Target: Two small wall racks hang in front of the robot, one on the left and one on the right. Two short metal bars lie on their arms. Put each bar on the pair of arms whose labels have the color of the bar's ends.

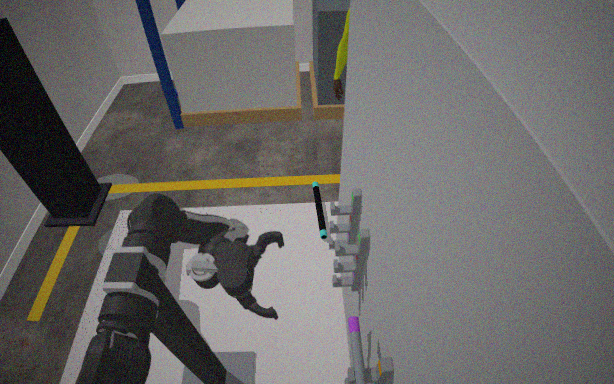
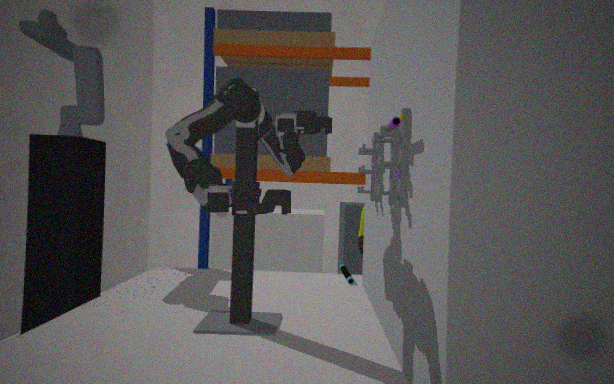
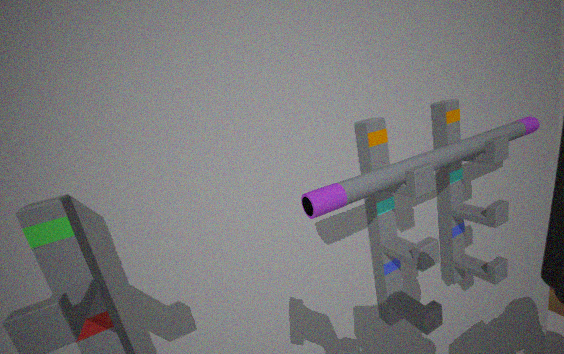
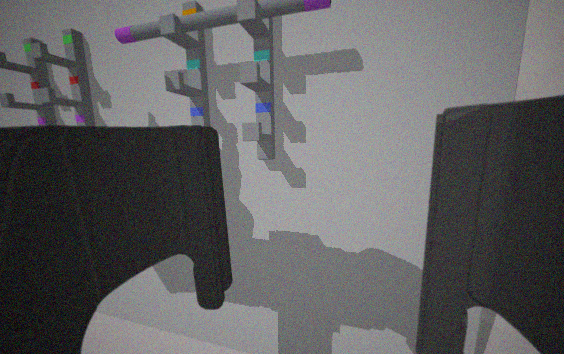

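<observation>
A grey bar with purple ends (image 1: 356, 350) (image 2: 395, 121) (image 3: 395, 174) (image 4: 215, 21) lies across the top arms of the right rack (image 3: 372, 155) (image 2: 406, 130), between its orange and teal labels; blue labels are lower. The left rack (image 1: 364, 250) (image 4: 86, 90) bears green, red and purple labels; its arms hold no bar. A black bar with cyan ends (image 1: 320, 210) (image 2: 346, 274) lies on the floor beside the wall. My left gripper (image 1: 279, 280) (image 2: 327, 124) is open and empty, away from the racks. My right gripper (image 2: 287, 202) (image 4: 322, 295) is part-open and empty, lower than both racks.
The wall (image 1: 475, 225) (image 3: 200, 100) carries both racks. The pedestal (image 2: 242, 270) stands on the pale floor mat. A dark column (image 1: 45, 125) (image 2: 65, 225), blue and orange shelving and large grey boxes (image 1: 235, 75) stand farther off. A yellow-sleeved person (image 1: 342, 55) is partly hidden by the wall.
</observation>
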